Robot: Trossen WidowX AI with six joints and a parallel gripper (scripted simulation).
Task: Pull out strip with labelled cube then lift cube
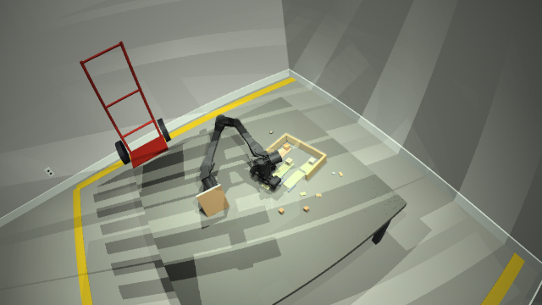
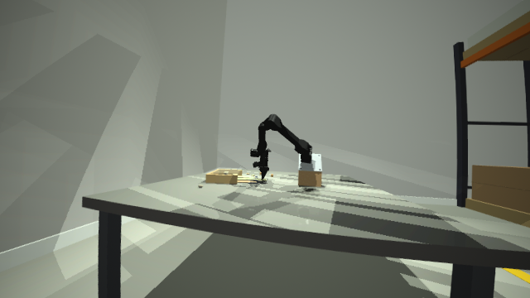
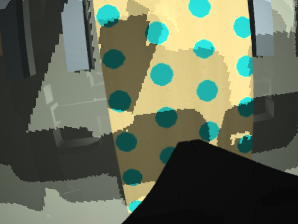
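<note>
Now: gripper tip 150 mm short of the pale strip and 40 mm to the left of it.
</note>
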